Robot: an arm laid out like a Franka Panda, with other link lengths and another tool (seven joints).
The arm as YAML. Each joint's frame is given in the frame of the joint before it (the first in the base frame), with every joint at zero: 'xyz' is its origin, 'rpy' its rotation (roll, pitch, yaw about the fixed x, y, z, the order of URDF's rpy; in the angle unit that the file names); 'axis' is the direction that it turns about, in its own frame. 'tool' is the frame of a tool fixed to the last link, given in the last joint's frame.
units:
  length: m
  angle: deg
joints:
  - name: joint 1
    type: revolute
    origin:
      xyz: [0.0, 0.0, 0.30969]
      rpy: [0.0, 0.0, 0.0]
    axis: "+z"
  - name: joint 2
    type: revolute
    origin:
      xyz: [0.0, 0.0, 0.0]
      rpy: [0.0, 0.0, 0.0]
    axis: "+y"
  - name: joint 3
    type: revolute
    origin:
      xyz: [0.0, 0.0, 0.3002]
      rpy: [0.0, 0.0, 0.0]
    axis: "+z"
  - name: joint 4
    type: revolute
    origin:
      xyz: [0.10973, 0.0, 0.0]
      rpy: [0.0, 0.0, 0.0]
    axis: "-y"
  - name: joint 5
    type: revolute
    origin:
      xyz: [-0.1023, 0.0, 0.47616]
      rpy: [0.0, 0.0, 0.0]
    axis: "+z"
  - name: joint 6
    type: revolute
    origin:
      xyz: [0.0, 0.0, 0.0]
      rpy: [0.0, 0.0, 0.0]
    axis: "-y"
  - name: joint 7
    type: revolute
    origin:
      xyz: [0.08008, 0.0, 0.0]
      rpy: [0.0, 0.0, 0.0]
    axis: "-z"
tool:
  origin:
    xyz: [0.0, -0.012, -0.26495]
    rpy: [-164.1, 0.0, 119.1]
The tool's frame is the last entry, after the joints.
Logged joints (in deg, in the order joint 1, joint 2, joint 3, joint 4, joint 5, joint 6, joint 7), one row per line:
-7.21, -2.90, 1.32, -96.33, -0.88, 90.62, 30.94
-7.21, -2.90, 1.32, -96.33, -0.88, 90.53, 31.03
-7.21, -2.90, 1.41, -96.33, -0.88, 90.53, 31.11
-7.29, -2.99, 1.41, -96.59, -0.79, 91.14, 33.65
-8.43, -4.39, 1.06, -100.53, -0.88, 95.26, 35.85
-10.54, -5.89, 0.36, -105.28, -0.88, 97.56, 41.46
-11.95, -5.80, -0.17, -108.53, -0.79, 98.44, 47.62
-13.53, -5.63, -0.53, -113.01, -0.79, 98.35, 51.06
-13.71, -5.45, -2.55, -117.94, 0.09, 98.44, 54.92
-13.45, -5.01, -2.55, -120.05, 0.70, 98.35, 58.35
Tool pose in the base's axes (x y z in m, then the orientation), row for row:
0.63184, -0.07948, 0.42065, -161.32, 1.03, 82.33
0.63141, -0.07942, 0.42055, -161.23, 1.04, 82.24
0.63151, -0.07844, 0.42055, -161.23, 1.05, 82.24
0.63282, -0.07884, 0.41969, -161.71, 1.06, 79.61
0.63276, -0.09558, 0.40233, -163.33, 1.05, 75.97
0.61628, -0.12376, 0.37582, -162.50, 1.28, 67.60
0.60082, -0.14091, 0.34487, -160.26, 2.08, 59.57
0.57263, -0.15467, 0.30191, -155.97, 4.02, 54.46
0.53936, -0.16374, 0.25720, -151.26, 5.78, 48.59
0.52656, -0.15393, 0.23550, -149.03, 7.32, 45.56
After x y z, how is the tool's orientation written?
As angles about the fixed x, y, z axes (roll, pitch, yaw), in degrees.
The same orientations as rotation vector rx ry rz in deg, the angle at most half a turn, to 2 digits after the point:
-124.79, -108.78, 19.04
-124.82, -108.63, 19.12
-124.82, -108.63, 19.13
-127.41, -105.85, 18.25
-131.55, -102.44, 16.24
-137.64, -91.80, 15.70
-141.78, -80.56, 16.66
-142.09, -71.78, 20.47
-141.61, -61.73, 23.39
-141.42, -56.46, 25.31

